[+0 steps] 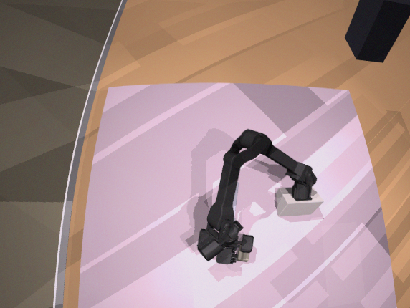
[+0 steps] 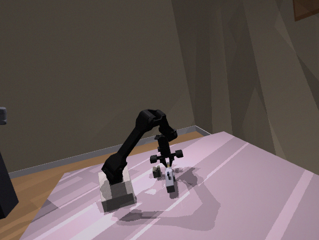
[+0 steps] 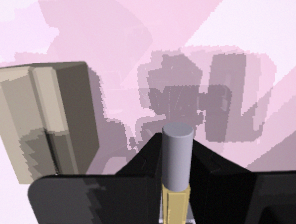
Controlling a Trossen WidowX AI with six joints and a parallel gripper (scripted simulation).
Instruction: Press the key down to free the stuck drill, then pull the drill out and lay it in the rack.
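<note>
Right now the drill is 1 cm behind my gripper tip, 4 cm to the right of it and 3 cm above it. Also, from my gripper tip: small dark piece 4 cm behind, 17 cm to the right, 3 cm above; then rack 7 cm behind, 3 cm to the left.
</note>
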